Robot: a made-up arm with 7 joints. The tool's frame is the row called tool.
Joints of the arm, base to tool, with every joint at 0 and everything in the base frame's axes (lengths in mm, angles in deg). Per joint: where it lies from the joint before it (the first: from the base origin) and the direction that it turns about. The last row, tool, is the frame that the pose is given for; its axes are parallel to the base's.
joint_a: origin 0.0 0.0 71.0 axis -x
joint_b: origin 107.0 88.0 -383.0 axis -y
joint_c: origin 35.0 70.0 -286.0 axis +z
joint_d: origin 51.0 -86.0 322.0 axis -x
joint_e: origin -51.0 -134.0 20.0 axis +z
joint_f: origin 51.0 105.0 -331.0 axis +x
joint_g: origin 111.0 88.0 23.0 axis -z
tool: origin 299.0 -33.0 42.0
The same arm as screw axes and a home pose.
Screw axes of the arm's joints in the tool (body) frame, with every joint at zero. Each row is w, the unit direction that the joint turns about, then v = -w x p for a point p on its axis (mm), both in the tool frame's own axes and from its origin. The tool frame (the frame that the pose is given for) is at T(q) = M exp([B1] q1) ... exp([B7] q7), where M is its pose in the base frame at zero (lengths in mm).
B1: w -1 0 0 v 0 -593 -98
B2: w 0 -1 0 v 210 0 496
B3: w 0 0 1 v 60 461 0
B4: w -1 0 0 v 0 -246 -26
B5: w 0 0 1 v -160 461 0
B6: w 1 0 0 v 0 -65 55
B7: w 0 0 -1 v -33 -299 0
M: xyz 603 98 -522 (mm) quaternion w x y z 1 0 0 0

